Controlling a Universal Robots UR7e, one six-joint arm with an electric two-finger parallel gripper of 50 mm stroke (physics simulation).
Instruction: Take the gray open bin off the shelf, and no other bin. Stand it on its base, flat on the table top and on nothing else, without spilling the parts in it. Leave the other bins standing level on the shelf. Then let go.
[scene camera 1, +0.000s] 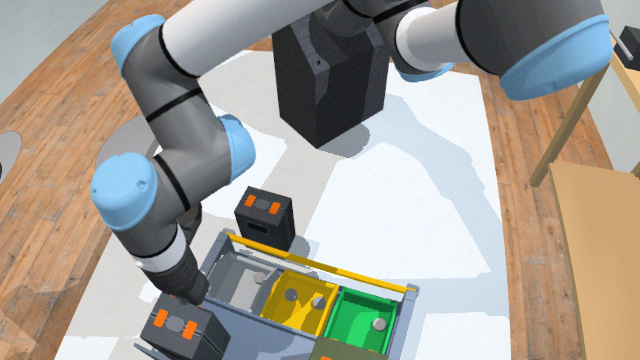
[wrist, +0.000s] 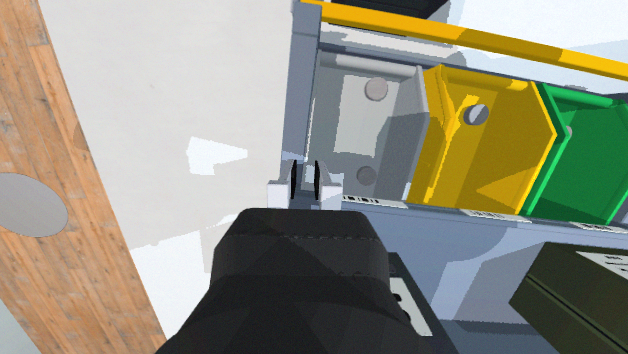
Scene:
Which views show the gripper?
Scene camera 1 and the wrist view: all of them.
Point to a yellow bin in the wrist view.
At 491, 167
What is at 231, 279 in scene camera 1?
A gray open bin.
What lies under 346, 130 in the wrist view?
A gray open bin.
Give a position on a yellow bin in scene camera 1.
300, 314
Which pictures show the green bin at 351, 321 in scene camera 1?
Scene camera 1 and the wrist view: all of them.

